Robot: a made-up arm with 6 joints.
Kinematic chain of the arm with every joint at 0, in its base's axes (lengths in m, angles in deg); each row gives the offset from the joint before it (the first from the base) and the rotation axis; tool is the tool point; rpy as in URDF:
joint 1: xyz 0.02 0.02 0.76 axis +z
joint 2: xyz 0.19 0.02 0 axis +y
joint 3: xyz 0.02 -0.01 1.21 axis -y
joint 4: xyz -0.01 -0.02 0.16 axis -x
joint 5: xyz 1.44 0 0 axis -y
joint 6: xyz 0.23 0 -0.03 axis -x
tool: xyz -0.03 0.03 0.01 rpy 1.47 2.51 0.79
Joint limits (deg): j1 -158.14..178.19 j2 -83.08..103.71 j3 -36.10..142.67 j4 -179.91..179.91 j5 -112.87..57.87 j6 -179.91..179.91
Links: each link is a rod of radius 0.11 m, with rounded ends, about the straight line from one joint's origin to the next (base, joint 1, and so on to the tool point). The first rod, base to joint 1, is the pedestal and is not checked.
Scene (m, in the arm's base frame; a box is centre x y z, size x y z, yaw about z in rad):
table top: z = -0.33
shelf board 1: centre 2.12 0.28 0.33 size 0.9 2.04 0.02 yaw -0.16
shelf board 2: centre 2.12 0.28 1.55 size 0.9 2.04 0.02 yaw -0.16
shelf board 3: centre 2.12 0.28 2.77 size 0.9 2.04 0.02 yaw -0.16
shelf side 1: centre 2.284 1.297 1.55 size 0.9 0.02 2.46 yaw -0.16
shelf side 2: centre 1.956 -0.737 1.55 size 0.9 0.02 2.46 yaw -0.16
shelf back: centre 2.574 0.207 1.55 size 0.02 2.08 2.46 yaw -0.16
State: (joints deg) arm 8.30 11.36 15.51 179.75 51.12 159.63
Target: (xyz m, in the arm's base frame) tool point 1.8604 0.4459 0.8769
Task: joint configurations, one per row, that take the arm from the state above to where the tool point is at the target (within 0.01 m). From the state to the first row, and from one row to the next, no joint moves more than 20 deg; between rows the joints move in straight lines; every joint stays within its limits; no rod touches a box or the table.
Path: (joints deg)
1: 23.82 12.10 12.05 179.80 53.37 166.39
2: 39.34 12.84 8.59 179.86 55.62 173.15
3: 54.86 13.58 5.13 179.91 57.87 179.91
4: 71.33 22.05 3.81 179.91 57.87 179.91
5: 87.80 30.52 2.48 179.91 57.87 179.91
6: 104.26 39.00 1.16 179.91 57.87 179.91
7: 85.93 35.59 -2.66 179.91 57.54 175.98
8: 67.59 32.18 -6.47 179.91 57.20 172.04
9: 49.25 28.77 -10.29 179.91 56.87 168.11
10: 30.91 25.35 -14.11 179.91 56.54 164.17
11: 12.57 21.94 -17.93 179.91 56.20 160.24

